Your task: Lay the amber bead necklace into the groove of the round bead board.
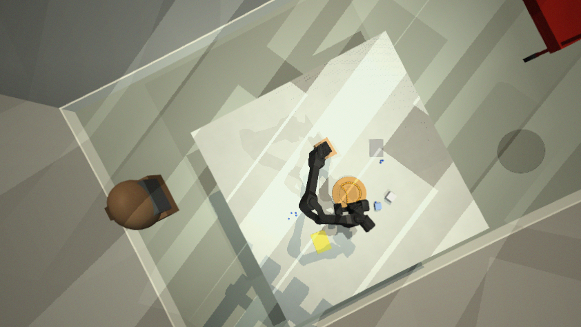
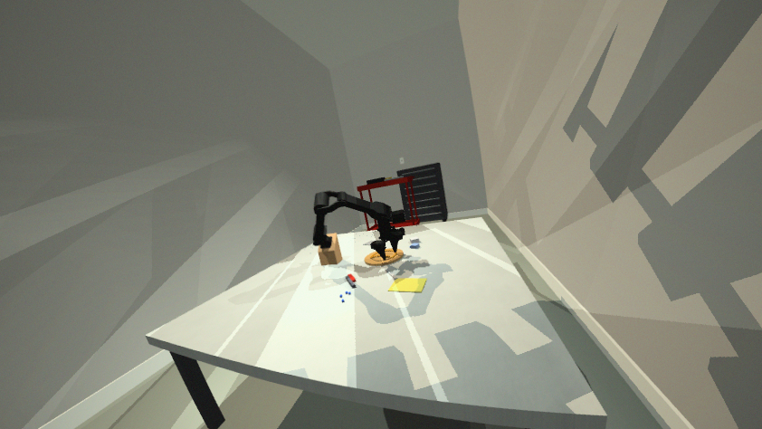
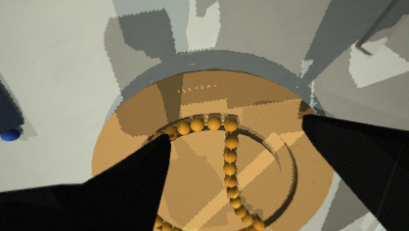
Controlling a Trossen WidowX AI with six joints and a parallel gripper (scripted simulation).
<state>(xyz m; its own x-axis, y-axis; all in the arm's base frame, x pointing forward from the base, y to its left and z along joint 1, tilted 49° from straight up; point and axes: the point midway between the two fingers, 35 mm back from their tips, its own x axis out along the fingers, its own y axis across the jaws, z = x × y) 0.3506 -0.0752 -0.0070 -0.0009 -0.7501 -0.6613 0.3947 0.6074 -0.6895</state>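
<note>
Now: the round bead board 5 cm behind my gripper tip, 4 cm to the left of it and 2 cm below it. From my gripper tip the other things lie so: light blue cube (15 cm to the left, 10 cm ahead, 1 cm below); then red-handled tool (19 cm to the right, 14 cm behind, 1 cm below); then white cube (24 cm to the left, 9 cm ahead, 1 cm below).
</note>
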